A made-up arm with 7 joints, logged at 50 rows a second.
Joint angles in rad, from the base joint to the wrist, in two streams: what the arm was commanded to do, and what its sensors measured. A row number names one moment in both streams.
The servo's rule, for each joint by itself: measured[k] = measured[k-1] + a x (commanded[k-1-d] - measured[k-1]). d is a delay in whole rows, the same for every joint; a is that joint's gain. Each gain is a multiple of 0.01, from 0.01 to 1. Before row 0 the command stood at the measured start. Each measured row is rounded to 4 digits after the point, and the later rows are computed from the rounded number. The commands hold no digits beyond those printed.
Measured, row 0:
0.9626 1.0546 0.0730 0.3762 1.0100 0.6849 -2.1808
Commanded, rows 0 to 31:
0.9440 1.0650 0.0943 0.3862 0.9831 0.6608 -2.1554
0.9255 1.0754 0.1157 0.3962 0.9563 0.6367 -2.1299
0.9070 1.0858 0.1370 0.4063 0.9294 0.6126 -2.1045
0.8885 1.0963 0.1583 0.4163 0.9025 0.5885 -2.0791
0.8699 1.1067 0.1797 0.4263 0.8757 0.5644 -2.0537
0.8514 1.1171 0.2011 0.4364 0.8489 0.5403 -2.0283
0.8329 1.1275 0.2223 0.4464 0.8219 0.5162 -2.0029
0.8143 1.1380 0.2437 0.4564 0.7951 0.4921 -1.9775
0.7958 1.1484 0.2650 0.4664 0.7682 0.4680 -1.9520
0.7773 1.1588 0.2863 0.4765 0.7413 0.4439 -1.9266
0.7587 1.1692 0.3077 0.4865 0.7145 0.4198 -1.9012
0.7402 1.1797 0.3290 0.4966 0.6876 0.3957 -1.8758
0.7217 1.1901 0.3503 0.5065 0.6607 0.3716 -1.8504
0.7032 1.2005 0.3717 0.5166 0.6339 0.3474 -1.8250
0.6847 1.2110 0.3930 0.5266 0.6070 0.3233 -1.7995
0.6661 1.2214 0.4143 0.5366 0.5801 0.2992 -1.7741
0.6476 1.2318 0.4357 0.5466 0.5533 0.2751 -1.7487
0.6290 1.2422 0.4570 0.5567 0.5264 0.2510 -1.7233
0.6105 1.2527 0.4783 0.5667 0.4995 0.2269 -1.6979
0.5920 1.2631 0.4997 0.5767 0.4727 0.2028 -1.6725
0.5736 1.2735 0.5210 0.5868 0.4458 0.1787 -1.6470
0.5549 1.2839 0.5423 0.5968 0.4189 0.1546 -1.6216
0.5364 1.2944 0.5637 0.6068 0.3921 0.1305 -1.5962
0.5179 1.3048 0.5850 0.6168 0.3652 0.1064 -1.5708
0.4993 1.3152 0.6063 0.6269 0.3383 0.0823 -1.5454
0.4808 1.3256 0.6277 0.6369 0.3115 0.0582 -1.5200
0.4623 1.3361 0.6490 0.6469 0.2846 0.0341 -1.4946
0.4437 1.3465 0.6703 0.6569 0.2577 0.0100 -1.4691
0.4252 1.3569 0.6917 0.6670 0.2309 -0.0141 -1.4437
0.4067 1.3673 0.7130 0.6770 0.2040 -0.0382 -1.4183
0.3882 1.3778 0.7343 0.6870 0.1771 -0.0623 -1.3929
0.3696 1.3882 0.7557 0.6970 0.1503 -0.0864 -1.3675
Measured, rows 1 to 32:
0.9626 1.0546 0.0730 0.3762 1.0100 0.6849 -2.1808
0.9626 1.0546 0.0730 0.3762 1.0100 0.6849 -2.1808
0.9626 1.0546 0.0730 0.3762 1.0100 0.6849 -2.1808
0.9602 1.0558 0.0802 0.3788 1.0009 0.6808 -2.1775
0.9557 1.0582 0.0923 0.3833 0.9857 0.6733 -2.1713
0.9494 1.0615 0.1075 0.3893 0.9666 0.6630 -2.1626
0.9415 1.0657 0.1248 0.3963 0.9448 0.6503 -2.1517
0.9322 1.0706 0.1435 0.4041 0.9213 0.6357 -2.1390
0.9217 1.0762 0.1631 0.4125 0.8967 0.6195 -2.1246
0.9102 1.0824 0.1832 0.4213 0.8713 0.6019 -2.1088
0.8977 1.0891 0.2038 0.4304 0.8454 0.5832 -2.0917
0.8845 1.0962 0.2246 0.4398 0.8192 0.5636 -2.0735
0.8706 1.1037 0.2456 0.4493 0.7927 0.5433 -2.0544
0.8561 1.1116 0.2667 0.4590 0.7661 0.5223 -2.0345
0.8410 1.1198 0.2879 0.4688 0.7394 0.5008 -2.0139
0.8255 1.1282 0.3091 0.4786 0.7126 0.4788 -1.9926
0.8096 1.1369 0.3304 0.4885 0.6858 0.4565 -1.9708
0.7934 1.1458 0.3517 0.4984 0.6590 0.4339 -1.9485
0.7769 1.1549 0.3730 0.5083 0.6322 0.4110 -1.9258
0.7601 1.1641 0.3943 0.5183 0.6054 0.3879 -1.9028
0.7431 1.1735 0.4156 0.5283 0.5785 0.3646 -1.8795
0.7259 1.1830 0.4369 0.5383 0.5516 0.3412 -1.8559
0.7085 1.1926 0.4583 0.5483 0.5248 0.3177 -1.8321
0.6910 1.2023 0.4796 0.5583 0.4979 0.2941 -1.8080
0.6733 1.2121 0.5009 0.5683 0.4710 0.2704 -1.7838
0.6555 1.2220 0.5223 0.5783 0.4442 0.2466 -1.7594
0.6376 1.2319 0.5436 0.5883 0.4173 0.2228 -1.7349
0.6196 1.2419 0.5649 0.5983 0.3904 0.1989 -1.7103
0.6016 1.2519 0.5863 0.6083 0.3636 0.1750 -1.6856
0.5835 1.2620 0.6076 0.6183 0.3367 0.1510 -1.6608
0.5653 1.2721 0.6289 0.6283 0.3098 0.1270 -1.6359
0.5471 1.2823 0.6503 0.6384 0.2830 0.1030 -1.6109
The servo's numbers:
d 3
a 0.13 0.12 0.34 0.26 0.34 0.17 0.13

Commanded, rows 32 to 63:
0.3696 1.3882 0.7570 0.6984 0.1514 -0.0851 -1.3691
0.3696 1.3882 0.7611 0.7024 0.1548 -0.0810 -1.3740
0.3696 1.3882 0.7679 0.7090 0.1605 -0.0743 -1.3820
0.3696 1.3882 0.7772 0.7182 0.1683 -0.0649 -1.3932
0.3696 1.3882 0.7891 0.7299 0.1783 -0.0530 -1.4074
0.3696 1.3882 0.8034 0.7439 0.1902 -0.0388 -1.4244
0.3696 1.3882 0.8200 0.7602 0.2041 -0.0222 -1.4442
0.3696 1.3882 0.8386 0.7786 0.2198 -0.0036 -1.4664
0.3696 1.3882 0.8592 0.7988 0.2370 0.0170 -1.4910
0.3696 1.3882 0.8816 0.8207 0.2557 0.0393 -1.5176
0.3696 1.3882 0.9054 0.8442 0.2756 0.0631 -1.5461
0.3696 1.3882 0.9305 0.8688 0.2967 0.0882 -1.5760
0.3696 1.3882 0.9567 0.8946 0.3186 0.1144 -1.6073
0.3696 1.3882 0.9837 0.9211 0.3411 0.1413 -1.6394
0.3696 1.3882 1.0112 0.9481 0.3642 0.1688 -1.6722
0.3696 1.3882 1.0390 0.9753 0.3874 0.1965 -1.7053
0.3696 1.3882 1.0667 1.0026 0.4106 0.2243 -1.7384
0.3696 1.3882 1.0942 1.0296 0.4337 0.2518 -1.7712
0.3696 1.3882 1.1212 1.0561 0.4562 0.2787 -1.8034
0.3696 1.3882 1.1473 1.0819 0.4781 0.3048 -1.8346
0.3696 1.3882 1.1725 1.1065 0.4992 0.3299 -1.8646
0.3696 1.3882 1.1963 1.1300 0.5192 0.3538 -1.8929
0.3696 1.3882 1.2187 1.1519 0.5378 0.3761 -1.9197
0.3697 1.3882 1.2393 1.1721 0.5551 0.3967 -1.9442
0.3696 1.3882 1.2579 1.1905 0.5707 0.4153 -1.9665
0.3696 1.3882 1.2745 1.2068 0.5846 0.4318 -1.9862
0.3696 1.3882 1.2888 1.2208 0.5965 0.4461 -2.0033
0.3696 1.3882 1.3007 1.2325 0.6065 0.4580 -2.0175
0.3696 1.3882 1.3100 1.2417 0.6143 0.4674 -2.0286
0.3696 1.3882 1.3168 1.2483 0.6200 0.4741 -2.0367
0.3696 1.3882 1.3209 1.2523 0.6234 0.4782 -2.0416
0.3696 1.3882 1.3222 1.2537 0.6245 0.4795 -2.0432
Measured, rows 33 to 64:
0.5288 1.2925 0.6716 0.6484 0.2561 0.0790 -1.5859
0.5105 1.3027 0.6929 0.6584 0.2292 0.0550 -1.5608
0.4922 1.3130 0.7143 0.6684 0.2024 0.0310 -1.5357
0.4763 1.3220 0.7288 0.6762 0.1851 0.0113 -1.5140
0.4624 1.3299 0.7398 0.6830 0.1748 -0.0044 -1.4958
0.4503 1.3369 0.7494 0.6898 0.1699 -0.0163 -1.4810
0.4398 1.3431 0.7589 0.6972 0.1694 -0.0246 -1.4696
0.4307 1.3485 0.7692 0.7057 0.1724 -0.0294 -1.4615
0.4228 1.3533 0.7808 0.7156 0.1785 -0.0310 -1.4567
0.4159 1.3575 0.7941 0.7272 0.1872 -0.0295 -1.4551
0.4099 1.3612 0.8092 0.7406 0.1983 -0.0251 -1.4566
0.4047 1.3644 0.8262 0.7557 0.2115 -0.0179 -1.4611
0.4001 1.3673 0.8450 0.7726 0.2265 -0.0082 -1.4684
0.3961 1.3698 0.8655 0.7912 0.2432 0.0039 -1.4785
0.3927 1.3720 0.8876 0.8114 0.2614 0.0182 -1.4912
0.3897 1.3739 0.9111 0.8330 0.2808 0.0346 -1.5063
0.3871 1.3756 0.9358 0.8559 0.3013 0.0527 -1.5236
0.3848 1.3771 0.9614 0.8799 0.3227 0.0724 -1.5429
0.3828 1.3784 0.9878 0.9047 0.3447 0.0935 -1.5640
0.3811 1.3796 1.0146 0.9302 0.3671 0.1157 -1.5867
0.3796 1.3806 1.0417 0.9560 0.3897 0.1388 -1.6107
0.3783 1.3815 1.0687 0.9820 0.4123 0.1626 -1.6358
0.3772 1.3823 1.0954 1.0080 0.4347 0.1868 -1.6616
0.3762 1.3830 1.1216 1.0336 0.4566 0.2111 -1.6880
0.3753 1.3836 1.1470 1.0587 0.4779 0.2354 -1.7146
0.3746 1.3842 1.1714 1.0829 0.4983 0.2593 -1.7413
0.3740 1.3847 1.1945 1.1061 0.5176 0.2827 -1.7677
0.3734 1.3851 1.2161 1.1280 0.5357 0.3052 -1.7935
0.3729 1.3855 1.2360 1.1485 0.5523 0.3267 -1.8186
0.3725 1.3858 1.2540 1.1673 0.5673 0.3470 -1.8426
0.3721 1.3861 1.2699 1.1843 0.5806 0.3659 -1.8653
0.3718 1.3864 1.2835 1.1992 0.5921 0.3832 -1.8865

